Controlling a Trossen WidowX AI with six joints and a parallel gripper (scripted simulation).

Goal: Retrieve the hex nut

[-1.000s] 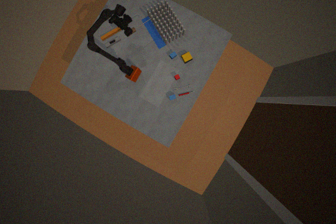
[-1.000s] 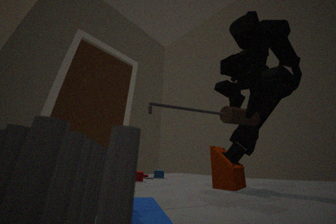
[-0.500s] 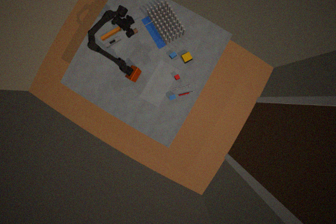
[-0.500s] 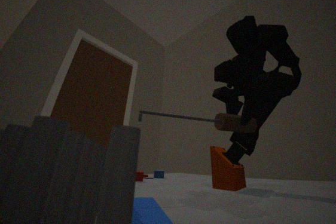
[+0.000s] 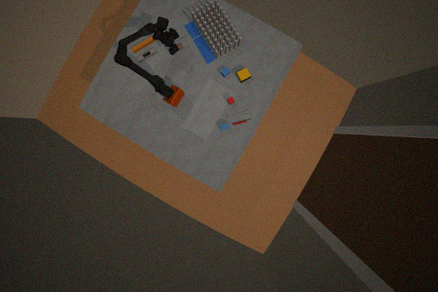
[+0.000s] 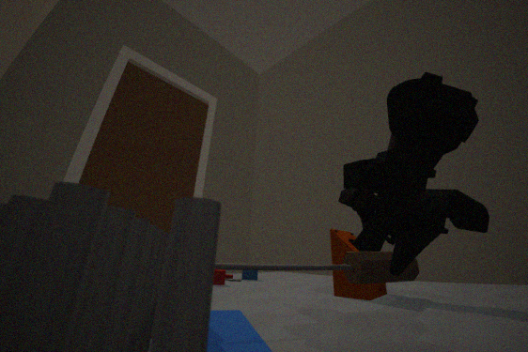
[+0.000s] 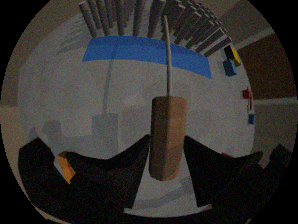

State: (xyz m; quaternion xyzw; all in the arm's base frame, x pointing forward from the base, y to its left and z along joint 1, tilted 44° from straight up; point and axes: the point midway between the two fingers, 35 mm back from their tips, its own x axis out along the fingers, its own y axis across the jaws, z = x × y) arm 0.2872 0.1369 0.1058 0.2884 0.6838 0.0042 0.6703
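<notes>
Right now the blue taped strip is 160 mm ahead of my gripper tip, 80 mm to the right of it and 80 mm below it. Round my gripper tip: orange bar: 260 mm to the left, 80 mm behind, 60 mm below; then pale tool: 200 mm to the left, 140 mm behind, 60 mm below; then hook tool: 100 mm ahead, 40 mm to the right.
</notes>
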